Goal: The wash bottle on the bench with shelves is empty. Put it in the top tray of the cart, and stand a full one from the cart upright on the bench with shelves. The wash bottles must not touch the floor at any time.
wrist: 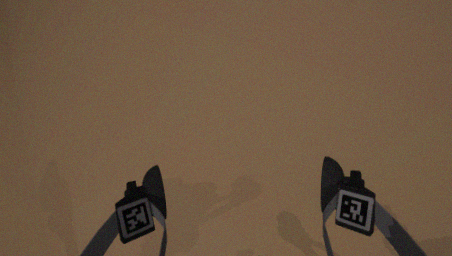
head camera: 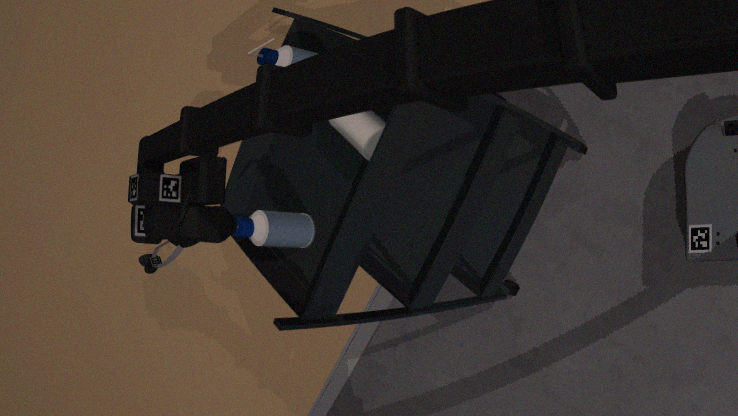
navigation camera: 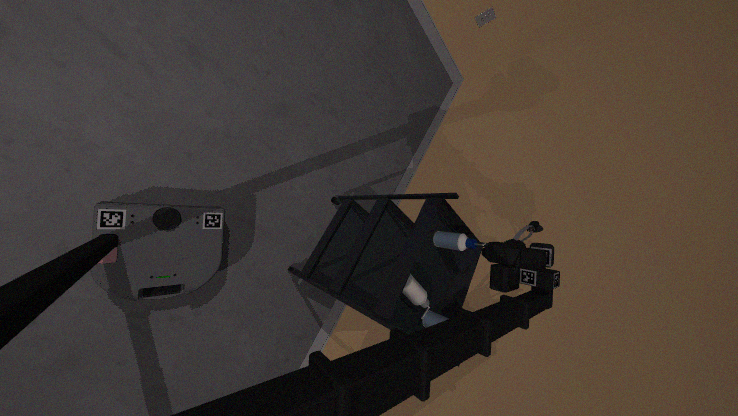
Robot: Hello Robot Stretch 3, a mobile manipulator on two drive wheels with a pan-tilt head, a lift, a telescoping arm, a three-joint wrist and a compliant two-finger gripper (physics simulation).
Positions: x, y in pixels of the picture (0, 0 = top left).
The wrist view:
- my gripper: 241, 180
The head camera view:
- my gripper: 145, 223
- wash bottle: 362, 130
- dark cart: 443, 192
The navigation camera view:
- dark cart: 364, 260
